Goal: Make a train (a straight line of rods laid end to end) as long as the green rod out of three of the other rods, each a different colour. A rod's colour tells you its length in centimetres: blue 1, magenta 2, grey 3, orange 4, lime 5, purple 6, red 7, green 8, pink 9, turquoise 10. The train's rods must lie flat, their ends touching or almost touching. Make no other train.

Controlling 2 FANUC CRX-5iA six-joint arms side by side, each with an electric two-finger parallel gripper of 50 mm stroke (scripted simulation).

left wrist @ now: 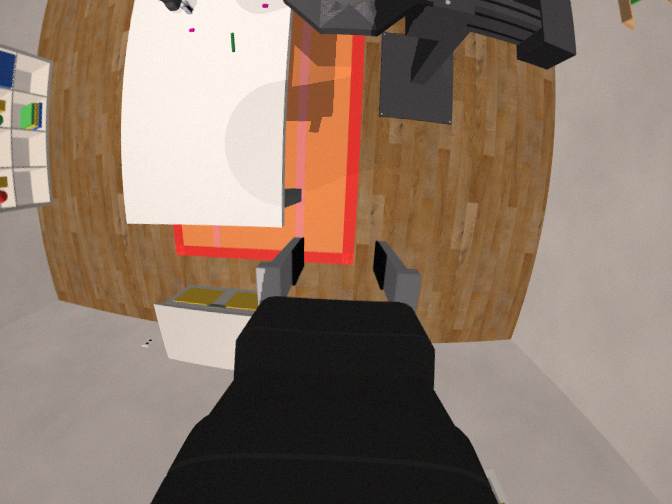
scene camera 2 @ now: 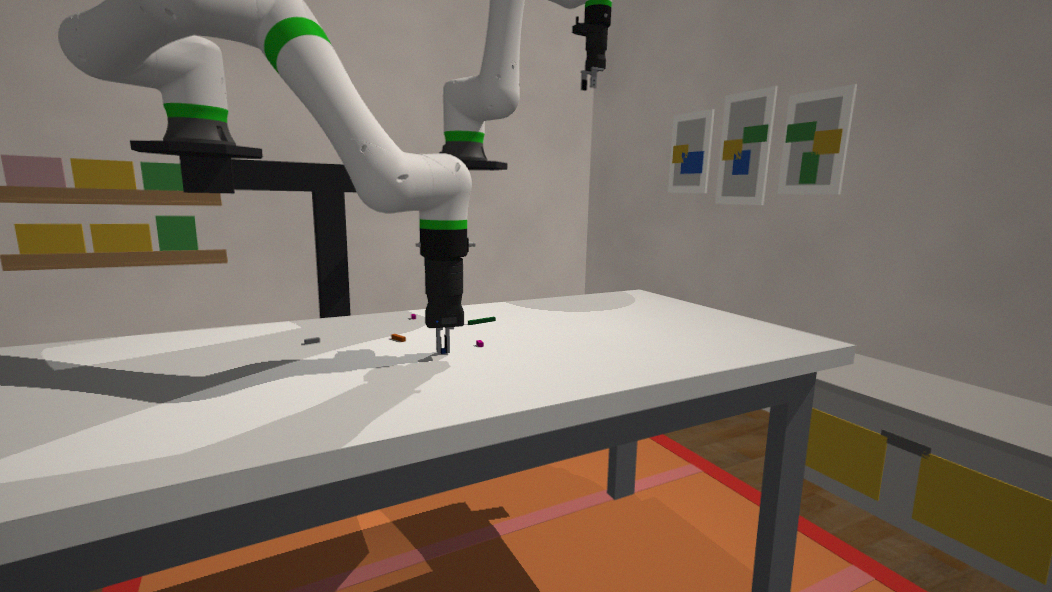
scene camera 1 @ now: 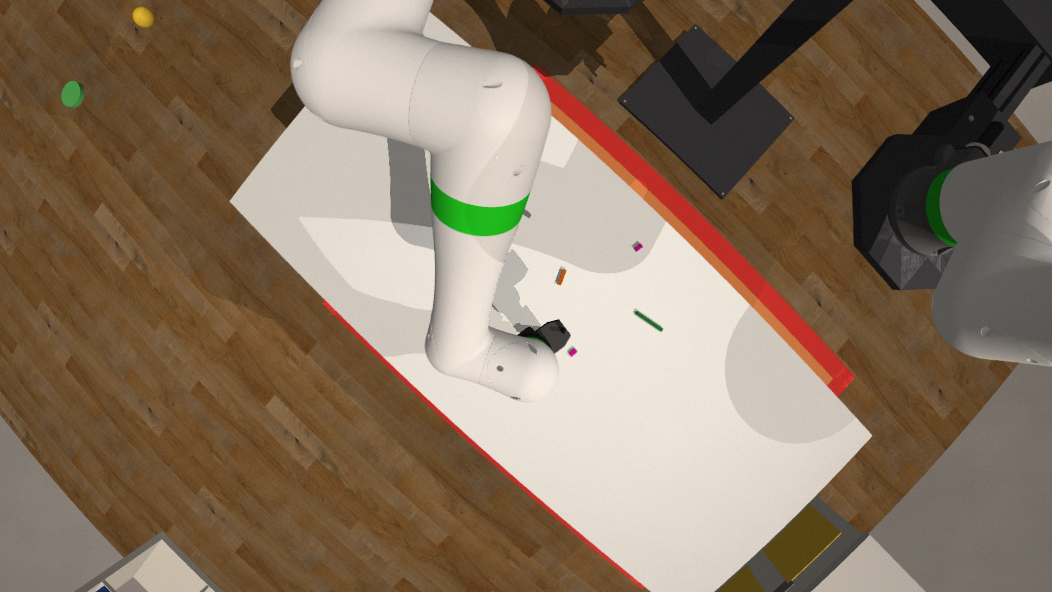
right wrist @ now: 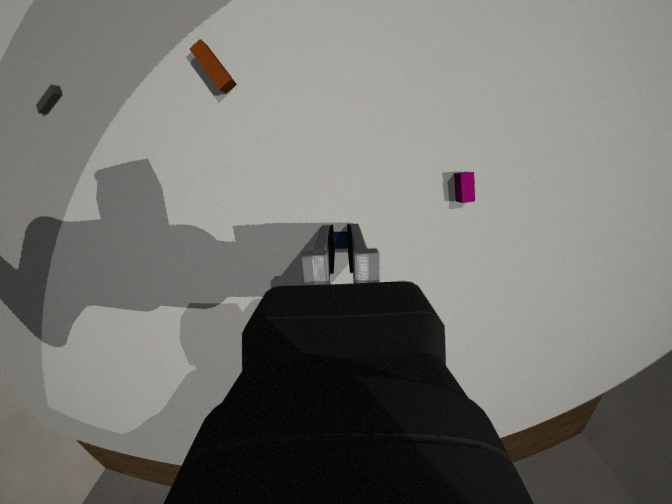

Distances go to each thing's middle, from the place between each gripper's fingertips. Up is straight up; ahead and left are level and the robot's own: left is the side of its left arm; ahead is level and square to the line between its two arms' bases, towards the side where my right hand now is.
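Labels:
As for the orange rod point(right wrist: 210, 63), my right hand point(scene camera 2: 443, 352) is 20 mm above it, 50 mm to the left of it and 140 mm past it.
My left hand point(scene camera 2: 588, 88) is 710 mm above the orange rod, and it is also 870 mm to the left of the rod and 430 mm short of it.

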